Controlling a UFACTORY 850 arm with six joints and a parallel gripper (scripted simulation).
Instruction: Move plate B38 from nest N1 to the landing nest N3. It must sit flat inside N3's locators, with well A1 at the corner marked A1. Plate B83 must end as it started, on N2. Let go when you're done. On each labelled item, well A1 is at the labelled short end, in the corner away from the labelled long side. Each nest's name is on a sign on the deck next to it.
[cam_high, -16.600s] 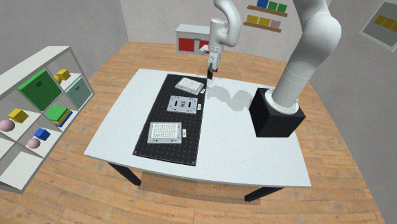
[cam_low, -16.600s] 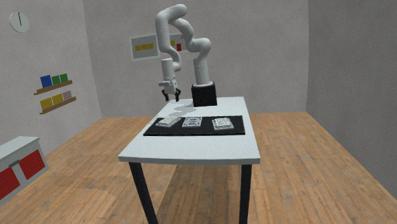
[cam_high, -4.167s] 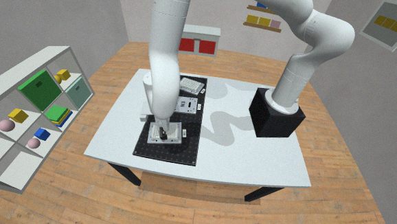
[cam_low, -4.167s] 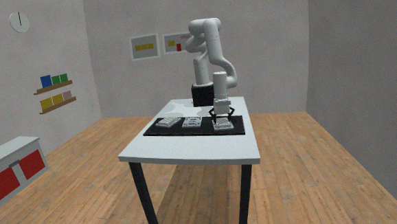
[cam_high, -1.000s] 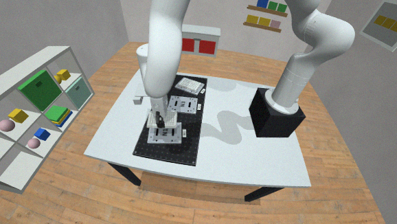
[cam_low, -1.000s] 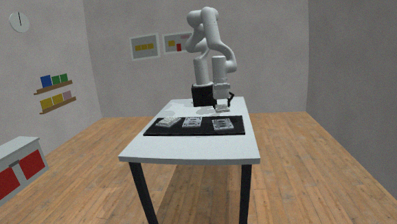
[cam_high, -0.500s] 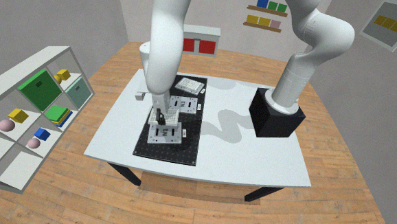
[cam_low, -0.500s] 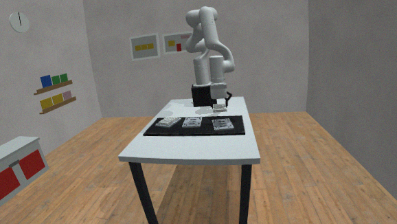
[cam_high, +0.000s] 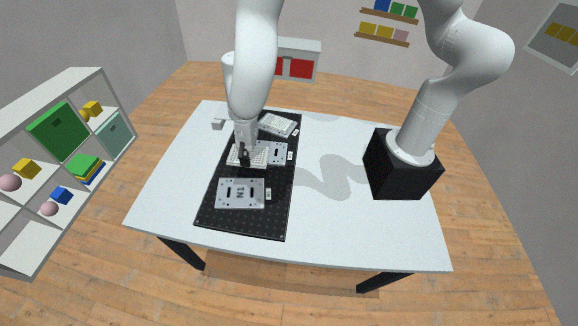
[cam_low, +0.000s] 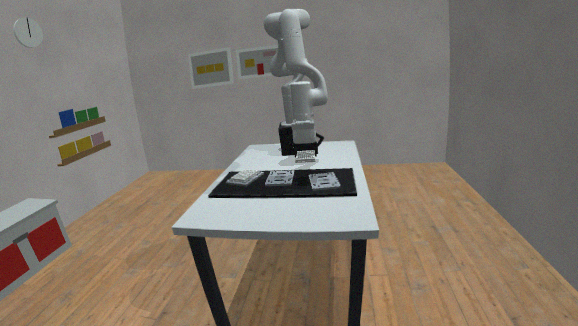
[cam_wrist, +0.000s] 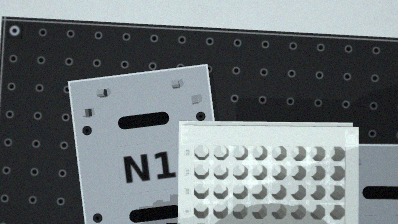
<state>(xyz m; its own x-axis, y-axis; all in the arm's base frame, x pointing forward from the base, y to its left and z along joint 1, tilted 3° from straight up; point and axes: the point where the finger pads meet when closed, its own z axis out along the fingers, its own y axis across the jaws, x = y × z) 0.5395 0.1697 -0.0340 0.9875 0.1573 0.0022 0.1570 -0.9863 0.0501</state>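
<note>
Now: hand 130 mm to the left of the grey nest base, 130 mm above it and 20 mm past it. Also, from my hand: nest N1: 130 mm below, 80 mm to the left, 10 mm ahead; then plate B83: 310 mm to the right, 110 mm below, 10 mm behind.
</note>
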